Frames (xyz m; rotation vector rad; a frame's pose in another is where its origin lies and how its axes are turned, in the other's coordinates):
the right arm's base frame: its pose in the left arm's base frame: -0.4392 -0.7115 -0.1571 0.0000 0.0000 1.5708
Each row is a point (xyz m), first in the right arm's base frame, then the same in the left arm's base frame.
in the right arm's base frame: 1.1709 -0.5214 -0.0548
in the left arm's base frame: 0.0822 0.4594 -0.2119
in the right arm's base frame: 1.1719 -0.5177 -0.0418
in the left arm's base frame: 0.0785 0.4604 -0.1989
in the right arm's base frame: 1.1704 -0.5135 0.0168
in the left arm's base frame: 0.0743 0.4589 -0.1403
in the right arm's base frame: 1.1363 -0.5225 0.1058
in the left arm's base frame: 0.0833 0.4248 -0.0513
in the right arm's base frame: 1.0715 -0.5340 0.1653
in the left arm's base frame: 0.0948 0.3600 0.0082
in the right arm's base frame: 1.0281 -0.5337 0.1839
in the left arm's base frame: 0.0945 0.3166 0.0268
